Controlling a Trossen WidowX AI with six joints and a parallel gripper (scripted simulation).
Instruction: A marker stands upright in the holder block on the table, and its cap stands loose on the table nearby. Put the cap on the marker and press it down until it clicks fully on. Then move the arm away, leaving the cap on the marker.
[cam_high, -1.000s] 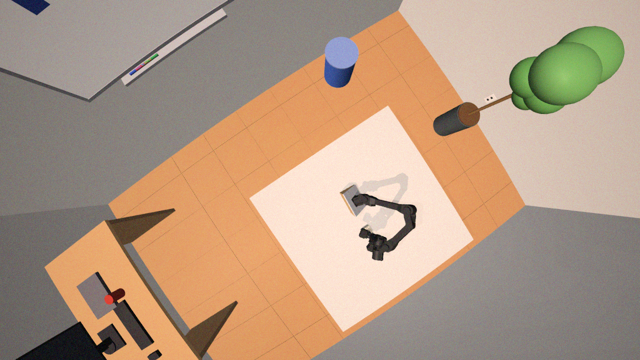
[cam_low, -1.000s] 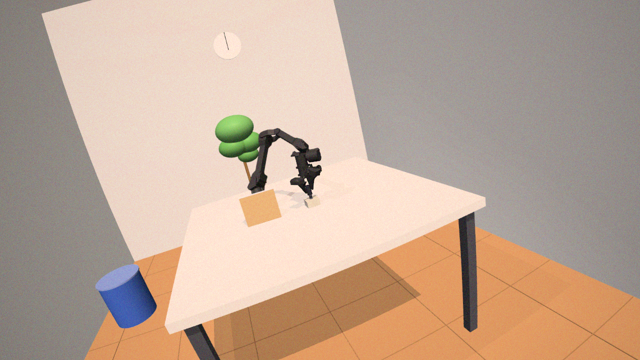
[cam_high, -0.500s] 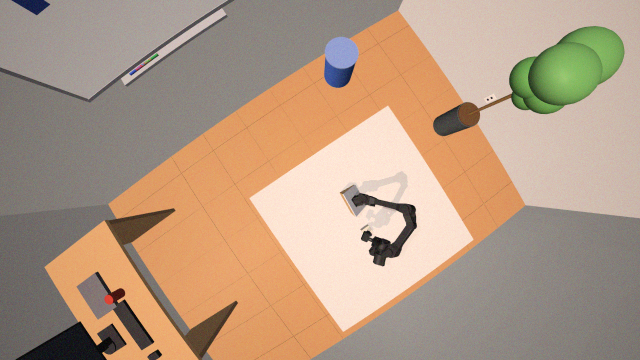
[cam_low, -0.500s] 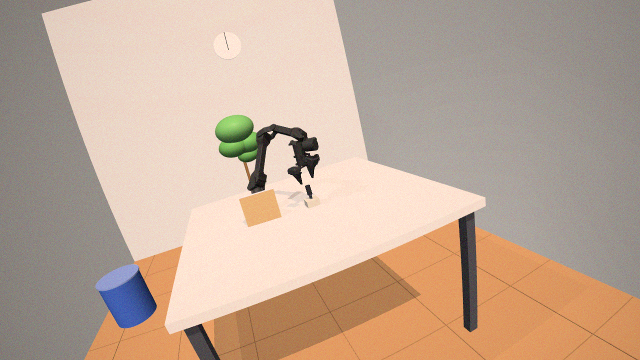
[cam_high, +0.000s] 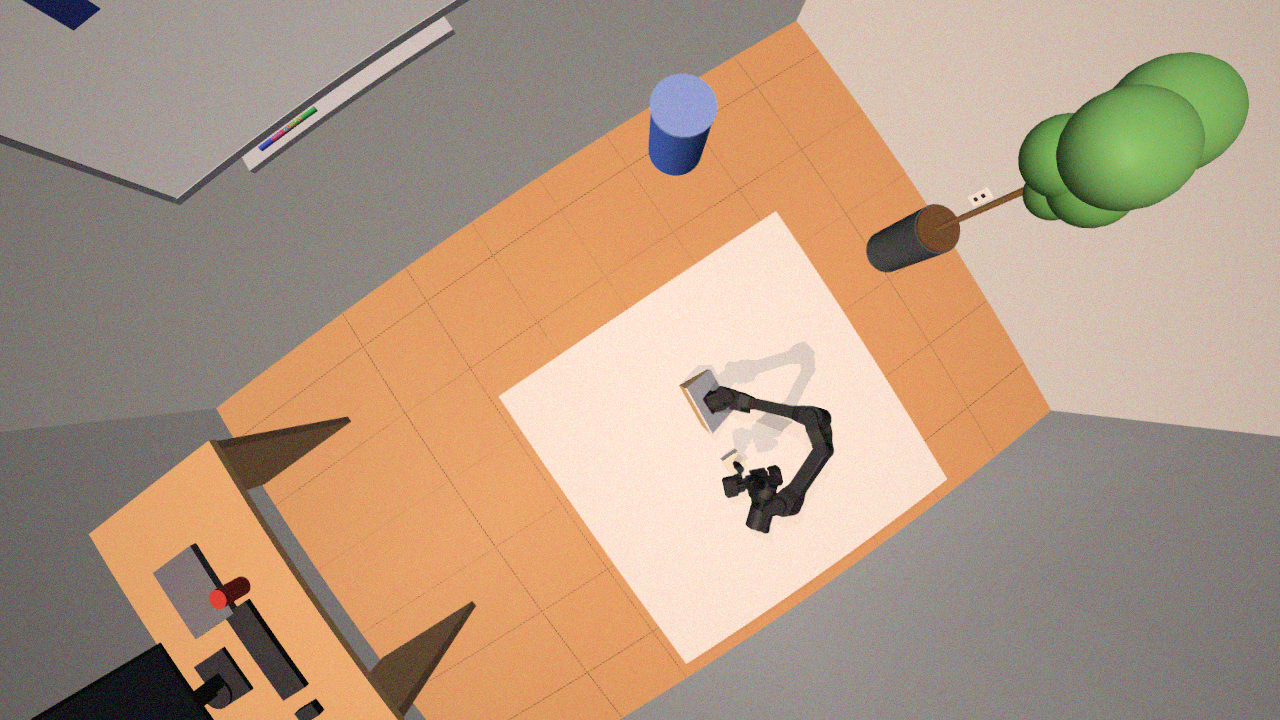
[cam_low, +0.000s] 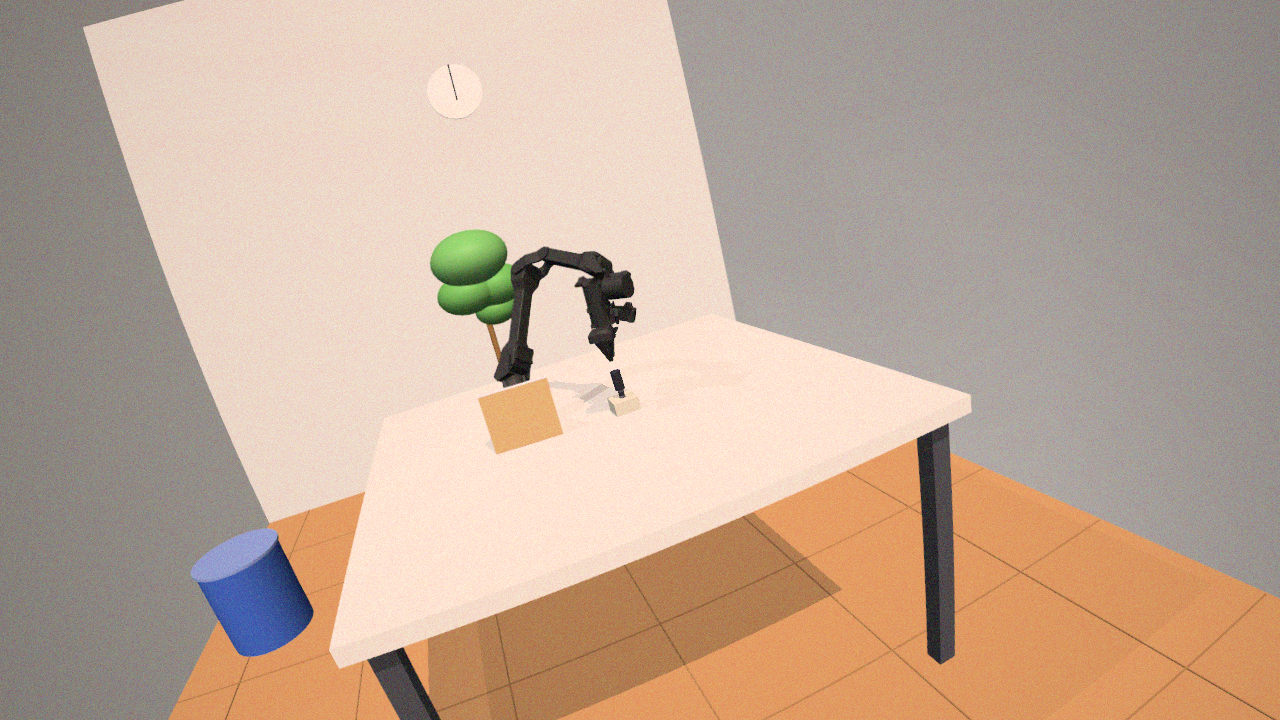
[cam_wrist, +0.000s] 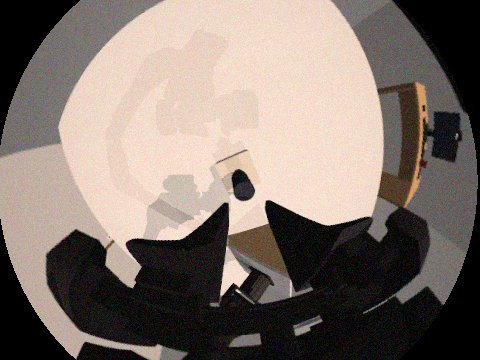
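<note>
Right now my gripper tip is 6 cm above the dark cap. The rest, counted from my gripper tip: holder block 13 cm below.
</note>
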